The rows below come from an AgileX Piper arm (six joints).
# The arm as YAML. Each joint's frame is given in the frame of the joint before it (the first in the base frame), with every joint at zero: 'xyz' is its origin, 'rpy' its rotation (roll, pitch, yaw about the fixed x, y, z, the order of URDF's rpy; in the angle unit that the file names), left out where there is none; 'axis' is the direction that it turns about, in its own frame. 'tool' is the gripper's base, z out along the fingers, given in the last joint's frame.
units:
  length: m
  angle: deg
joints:
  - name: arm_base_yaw
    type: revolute
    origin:
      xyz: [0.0, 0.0, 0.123]
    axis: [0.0, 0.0, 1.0]
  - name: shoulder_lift
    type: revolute
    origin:
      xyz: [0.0, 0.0, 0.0]
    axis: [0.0, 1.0, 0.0]
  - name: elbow
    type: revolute
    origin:
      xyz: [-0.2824, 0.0, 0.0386]
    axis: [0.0, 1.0, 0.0]
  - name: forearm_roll
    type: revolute
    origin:
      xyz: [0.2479, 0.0, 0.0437]
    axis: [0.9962, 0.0, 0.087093]
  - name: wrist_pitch
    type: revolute
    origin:
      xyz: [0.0, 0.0, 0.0]
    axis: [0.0, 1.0, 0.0]
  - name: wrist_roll
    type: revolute
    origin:
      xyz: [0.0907, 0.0, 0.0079]
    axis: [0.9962, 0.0, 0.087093]
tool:
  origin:
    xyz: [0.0, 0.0, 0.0]
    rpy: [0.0, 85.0, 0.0]
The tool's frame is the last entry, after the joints.
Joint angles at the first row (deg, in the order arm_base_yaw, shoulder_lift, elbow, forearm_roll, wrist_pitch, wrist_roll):
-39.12, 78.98, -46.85, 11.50, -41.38, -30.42
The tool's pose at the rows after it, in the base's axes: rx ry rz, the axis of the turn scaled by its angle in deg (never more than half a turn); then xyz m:
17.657 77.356 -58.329 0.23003 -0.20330 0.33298
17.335 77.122 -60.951 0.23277 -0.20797 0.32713
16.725 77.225 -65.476 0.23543 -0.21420 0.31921
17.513 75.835 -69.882 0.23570 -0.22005 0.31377
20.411 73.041 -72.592 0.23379 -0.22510 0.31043
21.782 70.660 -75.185 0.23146 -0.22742 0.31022
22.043 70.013 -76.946 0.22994 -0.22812 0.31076
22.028 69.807 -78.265 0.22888 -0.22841 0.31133
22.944 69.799 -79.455 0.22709 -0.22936 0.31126
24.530 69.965 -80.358 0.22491 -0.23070 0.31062
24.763 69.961 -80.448 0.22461 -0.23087 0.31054
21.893 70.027 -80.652 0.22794 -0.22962 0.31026
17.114 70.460 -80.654 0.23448 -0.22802 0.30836
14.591 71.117 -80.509 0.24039 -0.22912 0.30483
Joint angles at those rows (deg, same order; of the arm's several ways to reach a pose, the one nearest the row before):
-39.12, 79.75, -46.85, 11.63, -43.42, -32.25
-39.12, 81.51, -46.85, 12.78, -46.01, -34.79
-39.12, 83.76, -46.85, 14.82, -49.31, -39.39
-39.12, 85.73, -46.85, 17.49, -53.62, -43.03
-39.12, 87.32, -46.85, 20.53, -58.26, -44.10
-39.12, 88.10, -46.85, 22.29, -61.75, -45.28
-39.12, 88.24, -46.85, 23.18, -62.97, -46.66
-39.12, 88.24, -46.85, 23.74, -63.56, -47.85
-39.12, 88.24, -46.85, 25.08, -63.98, -49.02
-39.12, 88.24, -46.85, 26.92, -64.19, -50.00
-39.12, 88.24, -46.85, 27.16, -64.24, -50.09
-39.12, 88.57, -46.85, 24.72, -64.48, -50.14
-39.12, 89.37, -46.97, 20.63, -64.63, -50.14
-39.12, 90.56, -47.46, 18.50, -64.63, -50.14

